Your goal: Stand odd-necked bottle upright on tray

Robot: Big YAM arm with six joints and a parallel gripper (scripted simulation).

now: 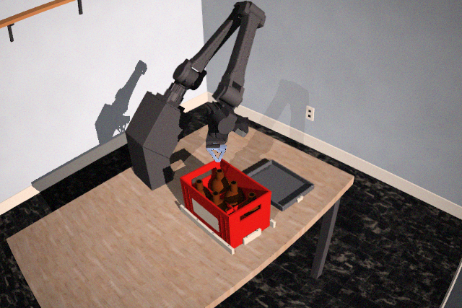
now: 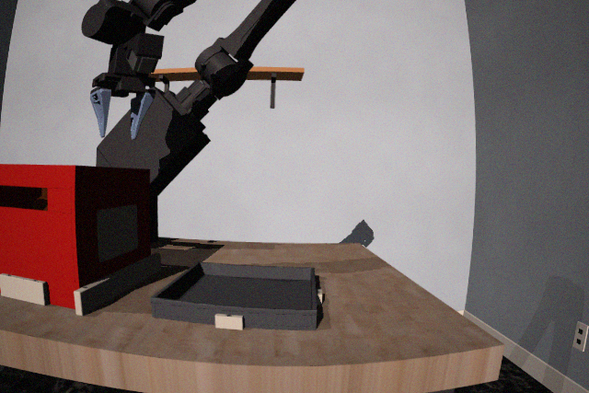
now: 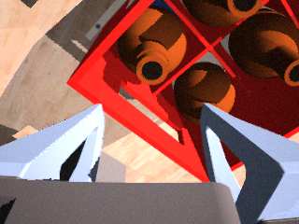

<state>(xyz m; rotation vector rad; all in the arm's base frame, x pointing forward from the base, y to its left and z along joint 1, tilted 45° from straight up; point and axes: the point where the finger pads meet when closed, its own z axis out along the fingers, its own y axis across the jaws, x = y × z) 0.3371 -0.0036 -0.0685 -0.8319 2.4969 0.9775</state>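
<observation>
The red crate is 80 mm ahead of my hand, 60 mm to the right of it and 150 mm below it. Also, from my hand: dark grey tray (100 mm ahead, 220 mm to the left, 220 mm below).
</observation>
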